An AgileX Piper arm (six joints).
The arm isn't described. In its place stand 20 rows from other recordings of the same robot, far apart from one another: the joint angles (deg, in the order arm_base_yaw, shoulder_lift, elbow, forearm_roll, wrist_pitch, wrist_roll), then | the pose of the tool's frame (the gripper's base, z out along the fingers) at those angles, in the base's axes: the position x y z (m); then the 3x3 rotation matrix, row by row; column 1 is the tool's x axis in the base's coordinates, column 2 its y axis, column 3 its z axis.
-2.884, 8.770, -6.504, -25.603, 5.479, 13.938 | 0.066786, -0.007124, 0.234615; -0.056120, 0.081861, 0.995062; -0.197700, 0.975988, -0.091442; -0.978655, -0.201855, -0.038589
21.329, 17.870, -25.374, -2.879, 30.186, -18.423 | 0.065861, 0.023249, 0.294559; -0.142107, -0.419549, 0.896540; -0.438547, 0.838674, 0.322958; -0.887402, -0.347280, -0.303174
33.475, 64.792, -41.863, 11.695, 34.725, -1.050 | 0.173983, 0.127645, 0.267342; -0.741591, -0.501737, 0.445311; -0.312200, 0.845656, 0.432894; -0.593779, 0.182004, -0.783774
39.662, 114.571, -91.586, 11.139, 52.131, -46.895 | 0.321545, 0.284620, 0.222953; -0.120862, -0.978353, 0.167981; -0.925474, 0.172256, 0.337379; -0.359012, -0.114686, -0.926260
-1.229, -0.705, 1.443, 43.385, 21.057, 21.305 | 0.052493, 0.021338, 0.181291; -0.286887, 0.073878, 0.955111; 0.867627, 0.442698, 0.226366; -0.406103, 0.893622, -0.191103
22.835, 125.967, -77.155, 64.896, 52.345, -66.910 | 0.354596, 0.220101, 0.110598; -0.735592, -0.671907, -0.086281; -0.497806, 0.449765, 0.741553; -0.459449, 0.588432, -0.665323
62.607, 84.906, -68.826, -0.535, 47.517, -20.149 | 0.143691, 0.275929, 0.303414; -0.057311, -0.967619, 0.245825; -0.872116, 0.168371, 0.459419; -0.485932, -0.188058, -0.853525
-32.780, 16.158, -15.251, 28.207, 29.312, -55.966 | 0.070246, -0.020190, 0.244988; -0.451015, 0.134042, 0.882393; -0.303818, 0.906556, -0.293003; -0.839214, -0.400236, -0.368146
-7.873, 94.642, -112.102, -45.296, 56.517, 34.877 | 0.340771, -0.101580, 0.487284; -0.341110, 0.683027, 0.645847; 0.128494, 0.714485, -0.687750; -0.931200, -0.151611, -0.331483
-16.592, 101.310, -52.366, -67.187, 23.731, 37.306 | 0.315403, -0.129202, 0.166115; -0.904776, 0.057831, 0.421943; -0.185569, 0.838211, -0.512802; -0.383334, -0.542270, -0.747662
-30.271, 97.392, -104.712, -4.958, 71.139, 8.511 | 0.308855, -0.188888, 0.395510; -0.668242, 0.623896, 0.405224; 0.528765, 0.781475, -0.331215; -0.523316, -0.007064, -0.852109
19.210, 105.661, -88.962, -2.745, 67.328, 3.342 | 0.360871, 0.121481, 0.265918; -0.939034, -0.283567, 0.194432; -0.285043, 0.958286, 0.020951; -0.192263, -0.035748, -0.980692
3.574, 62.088, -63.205, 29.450, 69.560, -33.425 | 0.185437, 0.053588, 0.368744; -0.699368, -0.589241, 0.404573; -0.380701, 0.786142, 0.486875; -0.604939, 0.186483, -0.774127
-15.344, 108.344, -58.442, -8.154, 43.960, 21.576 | 0.307093, -0.093555, 0.126924; -0.856307, 0.516463, -0.002183; 0.513987, 0.851772, -0.101495; -0.050559, -0.088033, -0.994834
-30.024, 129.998, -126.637, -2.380, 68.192, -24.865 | 0.428834, -0.251879, 0.260233; -0.938365, 0.117262, 0.325148; 0.040894, 0.971752, -0.232436; -0.343219, -0.204813, -0.916653
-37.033, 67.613, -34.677, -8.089, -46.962, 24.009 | 0.201772, -0.140504, 0.329836; 0.408368, 0.413249, 0.813917; 0.086632, 0.870083, -0.485233; -0.908697, 0.268665, 0.319513
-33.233, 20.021, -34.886, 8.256, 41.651, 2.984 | 0.055395, -0.025913, 0.328645; -0.227433, 0.514095, 0.827031; 0.338708, 0.838021, -0.427782; -0.912990, 0.182830, -0.364721
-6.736, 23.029, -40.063, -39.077, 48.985, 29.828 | 0.049303, -0.049407, 0.356438; -0.317968, 0.557944, 0.766548; 0.064997, 0.819434, -0.569477; -0.945871, -0.131252, -0.296818
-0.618, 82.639, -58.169, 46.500, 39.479, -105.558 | 0.299231, 0.038743, 0.284192; -0.033449, -0.809082, 0.586743; -0.812988, 0.363493, 0.454888; -0.581318, -0.461800, -0.669933
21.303, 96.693, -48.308, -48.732, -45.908, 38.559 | 0.302853, 0.170824, 0.230533; -0.150066, -0.801998, 0.578169; -0.056193, 0.590764, 0.804885; -0.987078, 0.088297, -0.133720
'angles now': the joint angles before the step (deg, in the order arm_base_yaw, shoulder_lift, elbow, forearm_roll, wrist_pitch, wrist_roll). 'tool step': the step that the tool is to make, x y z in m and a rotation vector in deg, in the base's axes. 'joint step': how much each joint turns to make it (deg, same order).
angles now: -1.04, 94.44, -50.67, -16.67, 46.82, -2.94
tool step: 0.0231, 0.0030, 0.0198, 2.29, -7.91, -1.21
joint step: 0.00, 0.01, -4.95, 2.35, -2.95, 0.47
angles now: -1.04, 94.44, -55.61, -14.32, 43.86, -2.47
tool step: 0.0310, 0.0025, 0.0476, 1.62, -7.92, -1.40
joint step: 0.20, 0.07, -11.11, 2.45, 3.20, -0.21
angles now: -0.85, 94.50, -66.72, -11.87, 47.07, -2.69
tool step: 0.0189, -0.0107, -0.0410, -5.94, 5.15, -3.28
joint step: 0.01, 8.17, -1.06, -9.52, -0.35, 8.17
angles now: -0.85, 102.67, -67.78, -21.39, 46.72, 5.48
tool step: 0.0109, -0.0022, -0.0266, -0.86, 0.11, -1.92
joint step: 0.00, 4.62, 0.00, -3.39, -3.35, 5.21
